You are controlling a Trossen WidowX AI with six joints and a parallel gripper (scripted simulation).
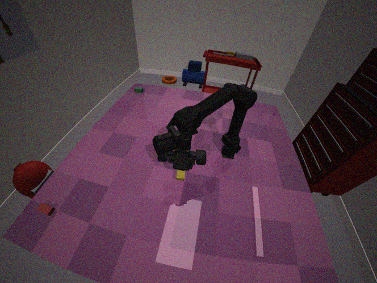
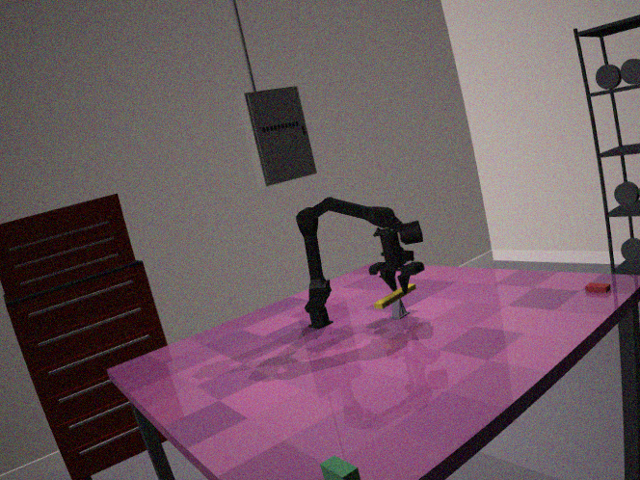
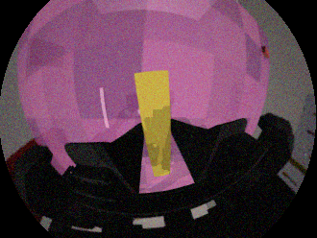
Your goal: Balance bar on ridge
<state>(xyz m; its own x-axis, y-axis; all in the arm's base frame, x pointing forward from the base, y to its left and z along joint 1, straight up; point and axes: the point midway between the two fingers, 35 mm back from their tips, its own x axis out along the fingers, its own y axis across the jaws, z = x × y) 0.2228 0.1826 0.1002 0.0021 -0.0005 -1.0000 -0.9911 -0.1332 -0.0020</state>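
My gripper tip is 3 cm to the left of the yellow bar. Round my gripper tip: red block 52 cm ahead, 32 cm to the left, 6 cm below; green block 52 cm ahead, 68 cm to the right, 5 cm below.
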